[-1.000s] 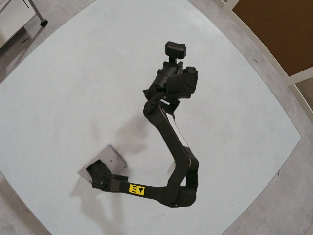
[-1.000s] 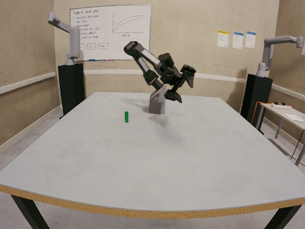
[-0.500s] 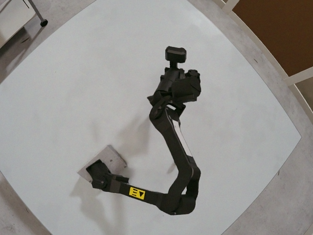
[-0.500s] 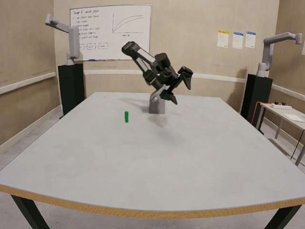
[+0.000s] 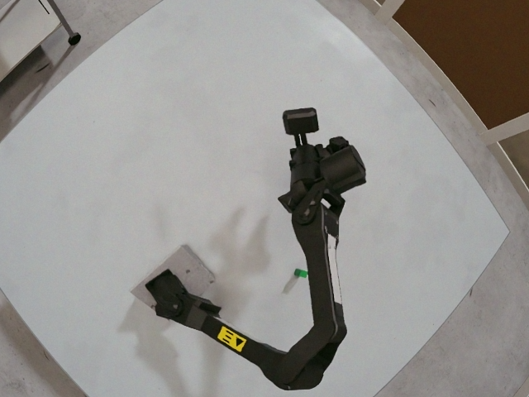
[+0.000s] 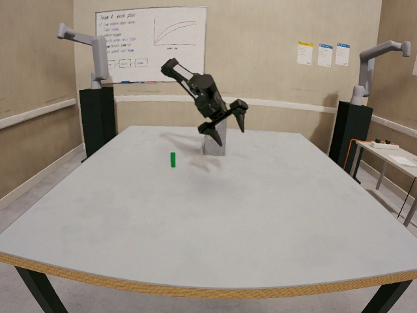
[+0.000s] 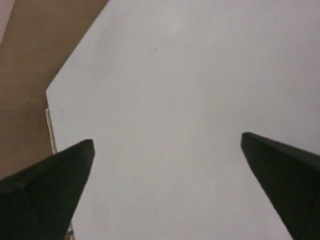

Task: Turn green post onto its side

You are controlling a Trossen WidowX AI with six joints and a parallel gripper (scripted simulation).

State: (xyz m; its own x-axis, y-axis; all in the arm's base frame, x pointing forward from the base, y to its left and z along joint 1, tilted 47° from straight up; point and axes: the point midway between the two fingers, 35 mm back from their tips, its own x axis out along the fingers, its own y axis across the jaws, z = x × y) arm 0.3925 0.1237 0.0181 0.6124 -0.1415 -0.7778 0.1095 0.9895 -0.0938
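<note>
Right now the green post is 230 mm to the right of my hand, 180 mm below it and 130 mm behind it.
</note>
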